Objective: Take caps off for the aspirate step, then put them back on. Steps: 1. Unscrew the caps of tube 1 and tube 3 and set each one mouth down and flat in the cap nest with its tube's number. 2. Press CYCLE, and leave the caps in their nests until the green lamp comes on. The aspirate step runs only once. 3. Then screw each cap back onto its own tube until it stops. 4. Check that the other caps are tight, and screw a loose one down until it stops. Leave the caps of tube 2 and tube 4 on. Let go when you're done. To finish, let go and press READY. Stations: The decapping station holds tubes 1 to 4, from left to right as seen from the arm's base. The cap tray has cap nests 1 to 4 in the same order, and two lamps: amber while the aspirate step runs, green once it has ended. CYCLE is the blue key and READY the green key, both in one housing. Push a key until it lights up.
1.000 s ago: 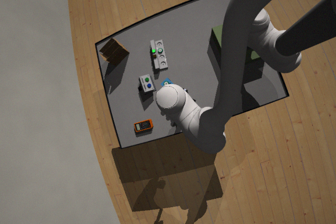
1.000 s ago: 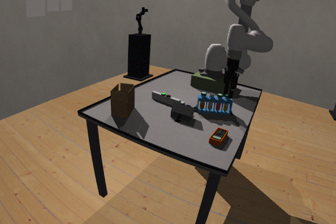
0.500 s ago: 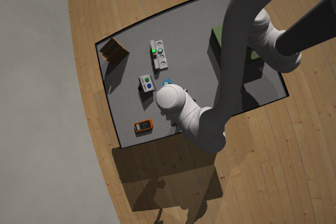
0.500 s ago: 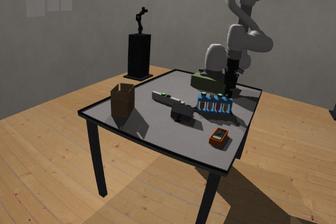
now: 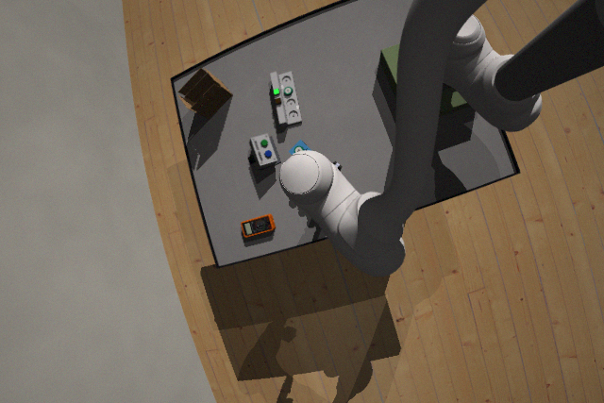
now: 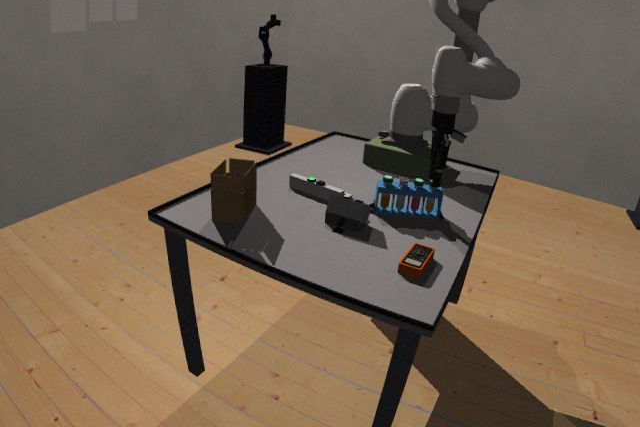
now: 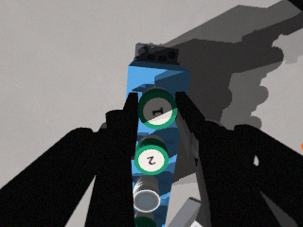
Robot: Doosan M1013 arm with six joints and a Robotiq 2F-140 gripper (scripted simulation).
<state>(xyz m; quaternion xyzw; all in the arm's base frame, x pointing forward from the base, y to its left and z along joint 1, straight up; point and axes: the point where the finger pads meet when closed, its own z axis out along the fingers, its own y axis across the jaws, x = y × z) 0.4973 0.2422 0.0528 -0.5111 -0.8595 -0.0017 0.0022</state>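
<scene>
My gripper is now 3 cm above the cap 1. The rest, counted from my hand: cap 2: 2 cm ahead, 5 cm to the right, 3 cm below; key housing: 20 cm ahead, 22 cm to the right, 9 cm below; blue key: 18 cm ahead, 19 cm to the right, 8 cm below.
</scene>
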